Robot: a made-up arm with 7 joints.
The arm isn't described. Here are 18 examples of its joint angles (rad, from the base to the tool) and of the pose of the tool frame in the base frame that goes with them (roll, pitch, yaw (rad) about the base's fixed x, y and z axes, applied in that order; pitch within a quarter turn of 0, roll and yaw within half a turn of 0; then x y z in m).
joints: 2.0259 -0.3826 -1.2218 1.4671 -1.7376 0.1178 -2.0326
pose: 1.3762 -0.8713 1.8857 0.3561 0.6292 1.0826
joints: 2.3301 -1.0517 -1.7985 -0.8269 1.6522 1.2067 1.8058
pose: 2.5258 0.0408 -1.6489 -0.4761 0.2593 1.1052
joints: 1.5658 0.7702 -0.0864 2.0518 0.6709 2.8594 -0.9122
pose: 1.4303 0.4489 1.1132 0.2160 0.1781 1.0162
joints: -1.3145 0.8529 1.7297 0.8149 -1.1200 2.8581 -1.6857
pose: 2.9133 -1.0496 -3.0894 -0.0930 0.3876 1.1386
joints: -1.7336 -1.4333 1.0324 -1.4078 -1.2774 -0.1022 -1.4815
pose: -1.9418 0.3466 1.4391 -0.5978 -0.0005 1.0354
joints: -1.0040 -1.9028 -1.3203 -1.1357 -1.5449 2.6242 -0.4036
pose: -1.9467 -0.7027 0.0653 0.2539 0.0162 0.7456
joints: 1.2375 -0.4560 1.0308 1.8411 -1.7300 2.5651 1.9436
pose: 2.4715 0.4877 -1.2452 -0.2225 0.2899 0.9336
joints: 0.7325 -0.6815 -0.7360 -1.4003 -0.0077 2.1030 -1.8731
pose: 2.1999 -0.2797 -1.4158 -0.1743 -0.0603 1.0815
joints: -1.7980 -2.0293 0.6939 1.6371 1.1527 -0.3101 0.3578
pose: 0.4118 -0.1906 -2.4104 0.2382 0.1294 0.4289
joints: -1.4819 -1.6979 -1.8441 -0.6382 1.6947 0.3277 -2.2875
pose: -2.2824 -0.1161 -1.8580 0.1546 -0.6593 0.6755
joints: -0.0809 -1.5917 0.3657 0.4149 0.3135 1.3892 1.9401
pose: -2.7793 -1.0346 0.7502 0.5703 -0.1472 0.6246
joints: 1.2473 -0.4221 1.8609 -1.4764 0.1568 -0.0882 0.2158
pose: 1.0659 0.0246 -2.7594 0.5263 0.2133 0.9668
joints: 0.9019 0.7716 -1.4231 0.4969 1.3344 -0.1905 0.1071
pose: 1.7654 0.7433 2.1044 0.1246 -0.5327 1.2767
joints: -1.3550 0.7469 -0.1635 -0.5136 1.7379 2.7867 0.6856
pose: -0.6146 0.5686 1.3975 -0.1930 0.3653 1.2171
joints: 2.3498 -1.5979 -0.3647 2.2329 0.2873 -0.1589 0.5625
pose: -0.1250 -0.1013 3.0868 0.3031 0.1367 0.4840
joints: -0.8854 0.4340 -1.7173 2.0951 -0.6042 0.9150 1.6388
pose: -2.7162 -0.0603 -0.9100 -0.5303 -0.2494 0.8496
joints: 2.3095 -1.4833 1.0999 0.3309 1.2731 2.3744 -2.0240
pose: -2.6864 0.8604 -1.6274 -0.3607 0.3338 0.6106
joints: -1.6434 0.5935 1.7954 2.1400 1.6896 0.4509 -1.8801
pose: -2.5852 0.7510 -2.2817 0.3104 -0.0765 0.6258
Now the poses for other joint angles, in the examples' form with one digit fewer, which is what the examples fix.
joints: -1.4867 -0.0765 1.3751 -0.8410 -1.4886 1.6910 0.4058
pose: 1.512 -0.419 -1.251 -0.441 0.109 1.184
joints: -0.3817 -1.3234 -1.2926 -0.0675 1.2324 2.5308 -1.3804
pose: 0.465 0.107 -1.598 0.295 -0.353 1.009
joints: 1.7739 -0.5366 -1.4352 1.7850 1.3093 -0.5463 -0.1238
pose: 2.975 -0.685 -2.438 0.487 0.195 0.715
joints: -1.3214 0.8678 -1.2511 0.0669 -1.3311 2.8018 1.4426
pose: 0.366 -0.298 -2.457 -0.146 0.389 1.175
